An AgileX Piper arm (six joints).
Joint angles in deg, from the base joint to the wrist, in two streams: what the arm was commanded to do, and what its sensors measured. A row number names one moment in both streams.
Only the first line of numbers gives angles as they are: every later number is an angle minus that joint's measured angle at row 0.
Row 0, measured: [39.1, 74.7, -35.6, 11.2, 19.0, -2.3]
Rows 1 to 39, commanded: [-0.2, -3.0, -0.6, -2.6, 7.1, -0.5]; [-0.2, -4.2, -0.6, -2.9, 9.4, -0.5]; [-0.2, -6.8, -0.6, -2.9, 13.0, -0.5]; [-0.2, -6.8, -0.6, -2.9, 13.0, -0.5]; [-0.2, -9.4, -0.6, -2.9, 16.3, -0.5]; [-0.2, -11.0, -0.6, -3.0, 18.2, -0.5]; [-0.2, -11.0, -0.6, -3.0, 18.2, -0.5]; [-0.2, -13.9, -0.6, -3.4, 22.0, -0.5]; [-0.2, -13.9, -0.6, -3.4, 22.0, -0.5]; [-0.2, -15.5, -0.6, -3.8, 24.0, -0.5]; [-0.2, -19.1, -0.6, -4.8, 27.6, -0.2]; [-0.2, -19.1, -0.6, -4.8, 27.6, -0.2]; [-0.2, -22.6, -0.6, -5.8, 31.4, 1.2]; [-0.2, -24.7, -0.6, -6.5, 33.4, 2.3]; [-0.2, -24.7, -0.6, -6.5, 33.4, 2.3]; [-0.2, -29.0, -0.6, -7.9, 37.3, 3.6]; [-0.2, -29.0, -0.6, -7.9, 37.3, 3.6]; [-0.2, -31.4, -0.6, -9.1, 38.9, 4.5]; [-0.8, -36.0, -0.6, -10.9, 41.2, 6.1]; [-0.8, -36.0, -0.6, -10.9, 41.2, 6.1]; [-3.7, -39.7, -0.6, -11.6, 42.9, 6.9]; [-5.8, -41.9, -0.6, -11.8, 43.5, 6.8]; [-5.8, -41.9, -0.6, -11.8, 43.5, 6.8]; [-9.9, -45.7, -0.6, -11.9, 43.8, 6.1]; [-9.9, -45.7, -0.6, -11.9, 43.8, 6.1]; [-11.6, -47.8, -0.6, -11.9, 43.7, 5.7]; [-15.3, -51.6, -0.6, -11.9, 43.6, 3.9]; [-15.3, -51.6, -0.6, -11.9, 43.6, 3.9]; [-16.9, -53.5, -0.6, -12.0, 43.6, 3.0]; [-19.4, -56.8, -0.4, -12.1, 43.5, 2.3]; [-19.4, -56.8, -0.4, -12.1, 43.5, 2.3]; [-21.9, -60.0, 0.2, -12.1, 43.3, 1.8]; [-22.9, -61.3, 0.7, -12.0, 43.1, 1.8]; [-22.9, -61.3, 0.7, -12.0, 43.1, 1.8]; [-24.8, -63.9, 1.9, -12.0, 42.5, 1.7]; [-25.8, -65.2, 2.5, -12.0, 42.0, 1.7]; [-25.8, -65.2, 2.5, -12.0, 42.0, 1.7]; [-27.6, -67.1, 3.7, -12.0, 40.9, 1.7]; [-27.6, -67.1, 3.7, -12.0, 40.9, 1.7]
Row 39, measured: [-25.3, -64.5, 2.2, -11.8, 42.6, 2.3]
